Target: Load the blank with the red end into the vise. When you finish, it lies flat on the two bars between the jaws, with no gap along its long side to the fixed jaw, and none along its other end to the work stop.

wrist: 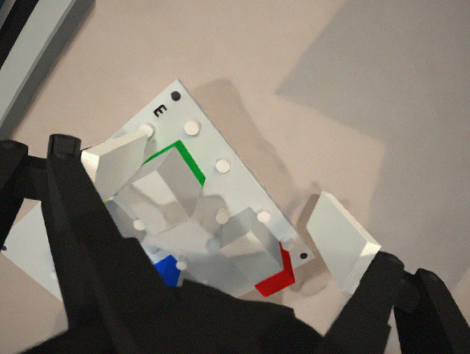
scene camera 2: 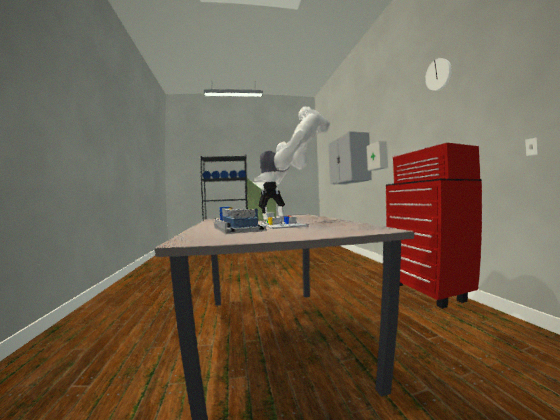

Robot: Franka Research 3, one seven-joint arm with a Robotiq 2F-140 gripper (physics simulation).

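The blank with the red end (wrist: 252, 242) lies on the white plate (wrist: 220, 112) in the wrist view, near its right corner, among white pegs. Its body is grey and its red end faces the lower right. My gripper (wrist: 231, 182) (scene camera 2: 273, 214) is open and empty, low over the plate. Its right fingertip is beyond the plate's edge near the red end; its left fingertip is over the far side, beside the blank with the green end (wrist: 160, 182). The vise (scene camera 2: 242, 220), blue and grey, stands left of the plate in the scene view; in the wrist view a grey edge shows at upper left.
A blank with a blue end (wrist: 168, 270) is partly hidden by the gripper. A yellow end (scene camera 2: 270, 220) shows on the plate in the scene view. All stand on the table (scene camera 2: 300, 239). A red tool cabinet (scene camera 2: 457, 235) stands to the right, beyond the table.
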